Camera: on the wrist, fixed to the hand. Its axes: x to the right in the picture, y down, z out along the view.
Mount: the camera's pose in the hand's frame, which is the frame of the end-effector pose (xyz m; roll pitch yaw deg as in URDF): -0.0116 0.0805 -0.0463 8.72 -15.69 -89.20
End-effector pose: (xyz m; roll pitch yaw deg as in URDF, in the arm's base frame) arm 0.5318 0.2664 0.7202 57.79 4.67 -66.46
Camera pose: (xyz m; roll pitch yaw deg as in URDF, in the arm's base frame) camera 0.6038 0.3065 0.7644 3.34 42.01 -159.64
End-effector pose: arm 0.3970 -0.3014 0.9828 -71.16 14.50 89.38
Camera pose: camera 0.4145 -0.3356 0.8975 -69.65 -74.42 77.58
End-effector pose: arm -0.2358 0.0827 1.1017 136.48 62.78 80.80
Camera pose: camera -0.1978 0.1514 1.1527 -95.90 23.88 -133.24
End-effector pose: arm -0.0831 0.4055 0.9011 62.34 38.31 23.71
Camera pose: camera -0.0947 0.4860 0.9474 -39.72 35.37 -98.96
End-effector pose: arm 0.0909 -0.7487 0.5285 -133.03 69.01 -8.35
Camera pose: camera 0.0487 -0.8322 0.5296 -99.17 -9.99 51.85
